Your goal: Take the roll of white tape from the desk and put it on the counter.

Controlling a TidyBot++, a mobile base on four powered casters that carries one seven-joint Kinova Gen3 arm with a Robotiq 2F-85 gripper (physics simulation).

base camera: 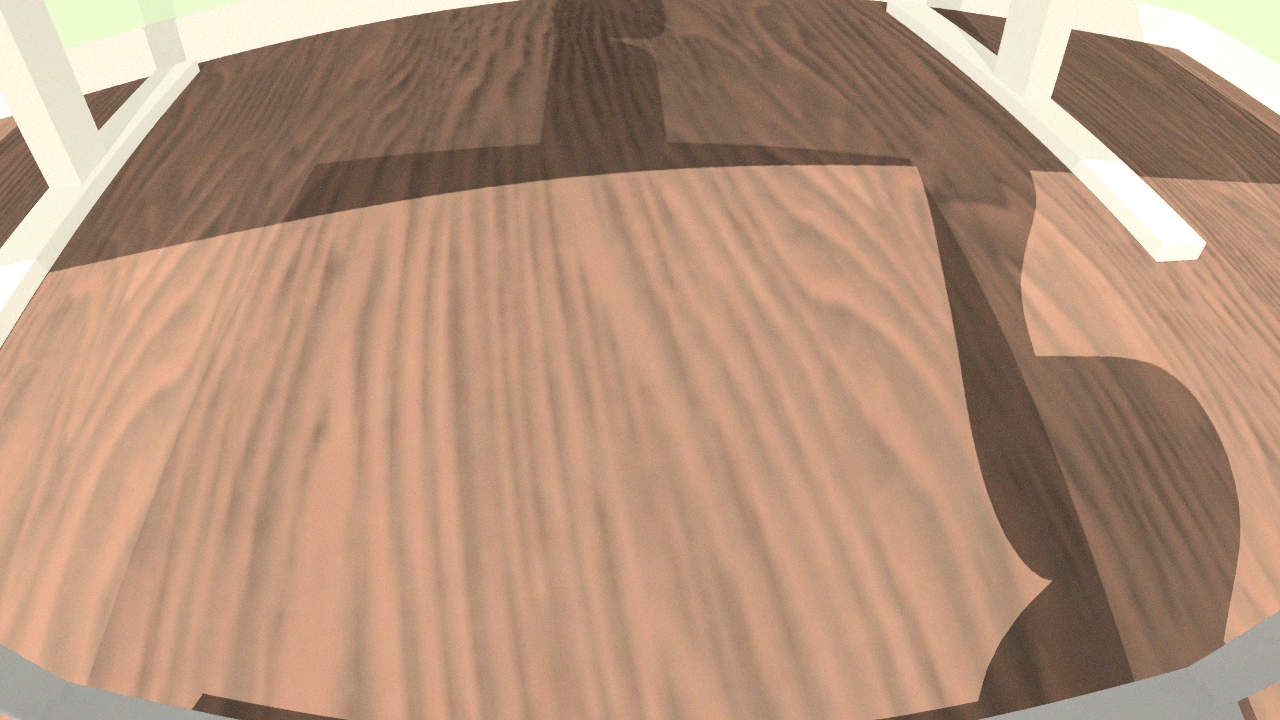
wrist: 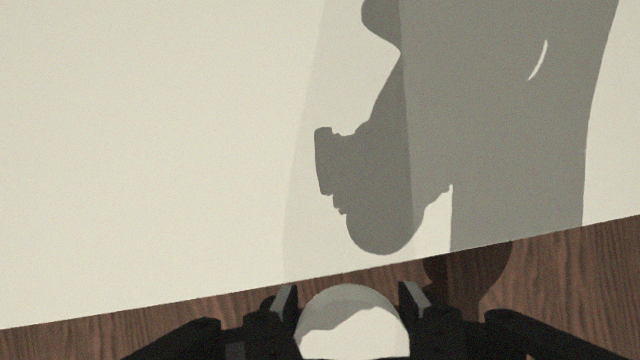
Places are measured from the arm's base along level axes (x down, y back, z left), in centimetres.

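Pixels of known places: gripper, between the fingertips: (wrist: 348, 304).
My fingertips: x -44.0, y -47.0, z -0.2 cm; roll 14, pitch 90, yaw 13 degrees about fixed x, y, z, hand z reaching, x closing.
Observation:
Behind a point stands the place of what it marks.
The roll of white tape (wrist: 357, 332) {x -46.4, y -46.7, z -0.5 cm} is at the bottom middle of the wrist view, its rounded upper edge showing and its lower part cut off by the frame. My gripper (wrist: 348, 304) {x -44.0, y -47.0, z -0.2 cm} is shut on it, one black finger on each side. A white top (wrist: 150, 150) {x -32.4, y -56.2, z 15.5 cm} fills most of the wrist view, its straight edge running slantwise just beyond the fingers. The held roll is beyond this edge, over the brown wood floor. I cannot tell from this view whether the white top is the desk or the counter. The gripper and the roll do not show in the base camera view.
Shadows of the arm and gripper fall across the white top. In the base camera view, white legs and rails (base camera: 1029, 116) {x 37.8, y -84.1, z -51.6 cm} (base camera: 116, 170) {x 39.2, y -76.6, z 65.0 cm} stand on the wood floor (base camera: 537, 402) {x 39.7, y -39.8, z 5.3 cm} at the upper right and upper left. A pale wall base shows at the back.

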